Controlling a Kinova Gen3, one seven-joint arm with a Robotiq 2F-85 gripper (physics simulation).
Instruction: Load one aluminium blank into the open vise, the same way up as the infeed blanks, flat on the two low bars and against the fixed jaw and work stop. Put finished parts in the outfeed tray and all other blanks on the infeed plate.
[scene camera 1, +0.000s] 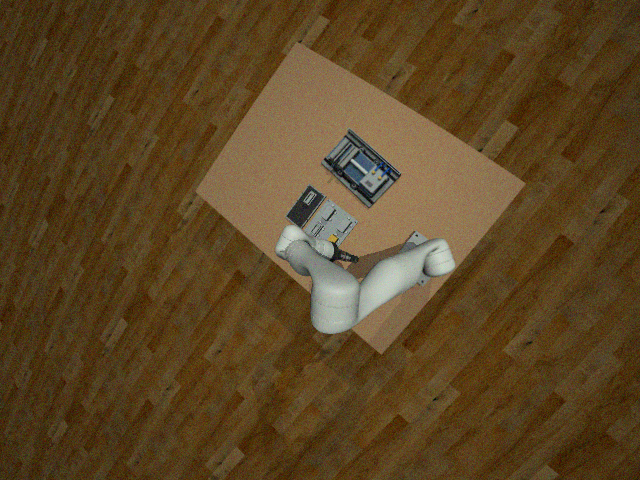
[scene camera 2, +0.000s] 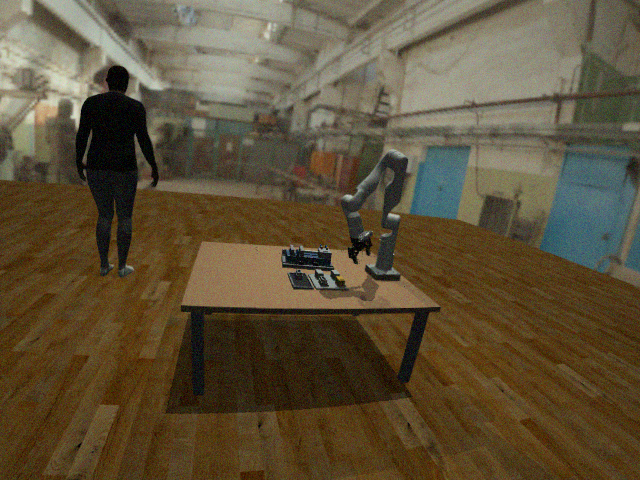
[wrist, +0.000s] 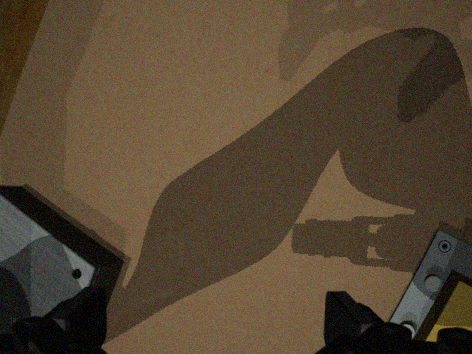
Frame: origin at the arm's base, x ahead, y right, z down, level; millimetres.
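Seen in the pictures: gripper, fingertip midpoint: (scene camera 2: 362, 259) (wrist: 215, 315); arm's base, origin of the base link: (scene camera 2: 382, 267) (wrist: 0, 312).
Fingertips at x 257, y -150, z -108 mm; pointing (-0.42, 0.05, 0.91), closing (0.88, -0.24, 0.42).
Note:
Offsets run from my fingertips to a thing's top centre. Level surfaces: height alone.
The vise assembly {dx +157, dy +343, dz +50 mm} (scene camera 1: 361, 167) (scene camera 2: 307, 258) stands near the table's middle; its bars, fixed jaw and work stop are too small to tell apart. The light grey infeed plate {dx +150, dy +59, dz +141 mm} (scene camera 1: 333, 224) (scene camera 2: 330, 286) (wrist: 422, 300) bears several small grey pieces and a yellow piece {dx +108, dy +6, dz +105 mm} (scene camera 1: 333, 239) (scene camera 2: 339, 279) (wrist: 460, 305). The dark outfeed tray (scene camera 1: 301, 213) (scene camera 2: 300, 284) lies beside it, with one grey part {dx +289, dy +128, dz +108 mm} (scene camera 1: 309, 197) (scene camera 2: 298, 273) on it. My gripper (scene camera 1: 356, 259) (scene camera 2: 361, 257) (wrist: 215, 315) is open and empty, above the table between the infeed plate and the arm's base.
The arm's base plate (scene camera 1: 416, 238) (scene camera 2: 382, 274) (wrist: 62, 260) shows at the lower left in the wrist view. The arm's shadow falls across the table {dz +149 mm} (scene camera 1: 289, 113) (scene camera 2: 237, 284) (wrist: 175, 100). A person (scene camera 2: 117, 134) stands on the floor beyond the table's far left.

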